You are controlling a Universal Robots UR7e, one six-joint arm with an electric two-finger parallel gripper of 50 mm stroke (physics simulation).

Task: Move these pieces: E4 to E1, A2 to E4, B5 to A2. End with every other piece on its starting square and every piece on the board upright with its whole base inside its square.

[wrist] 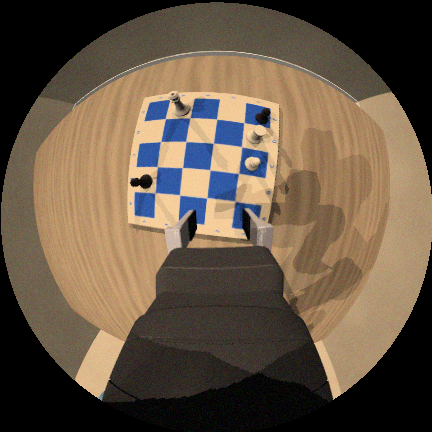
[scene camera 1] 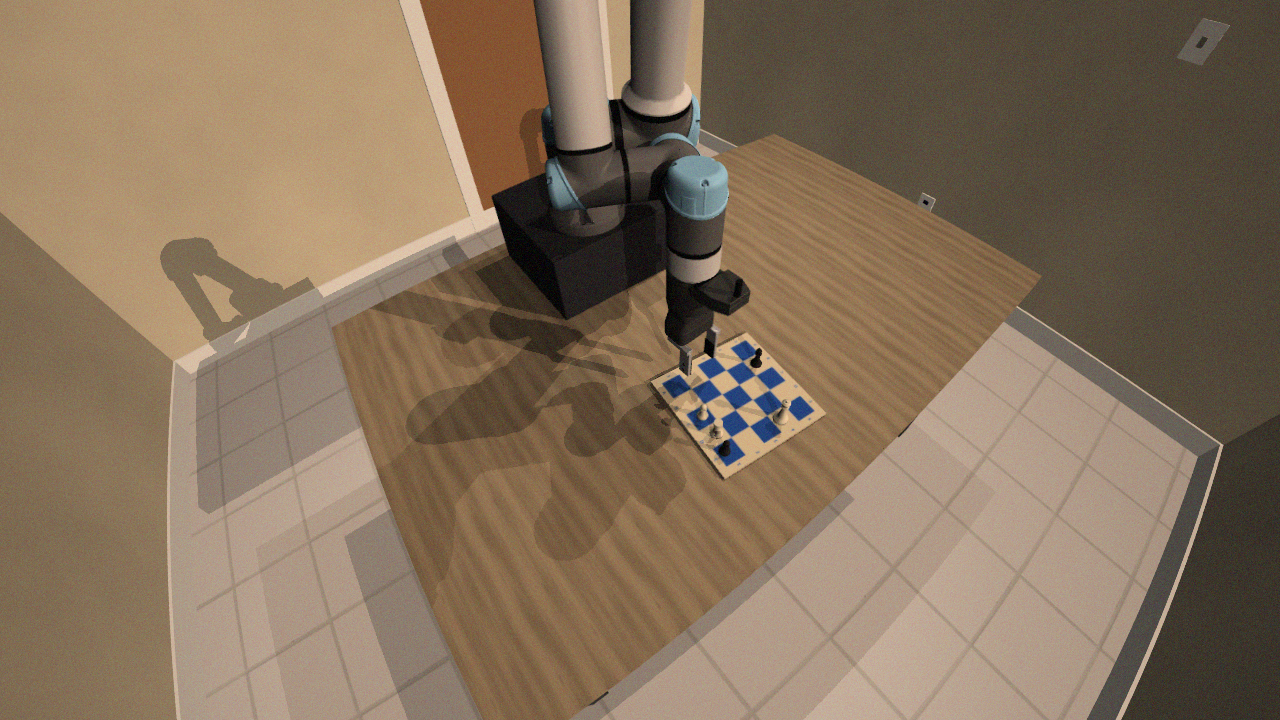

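Note:
The board (scene camera 1: 818, 413) (wrist: 231, 106) has blue and cream squares. A tall white piece (scene camera 1: 783, 412) (wrist: 179, 105) stands upright on cream E4. A black piece (scene camera 1: 725, 447) (wrist: 262, 116) stands on blue E1. A black pawn (scene camera 1: 756, 359) (wrist: 145, 181) stands upright on cream B5, at the board's side. A2, a cream square on the near row in the wrist view, holds no piece. My gripper (scene camera 1: 698, 360) (wrist: 219, 218) is open and empty, raised above the board's row A side near A2, well to the side of the B5 pawn.
A white piece (scene camera 1: 716, 431) (wrist: 256, 135) stands on D1, beside the black piece on E1. A white pawn (scene camera 1: 702, 413) (wrist: 253, 163) stands on C1. The black robot base block (scene camera 1: 617, 268) is on the wooden table (scene camera 1: 537, 626) behind the board. Arm shadows cross the table and board.

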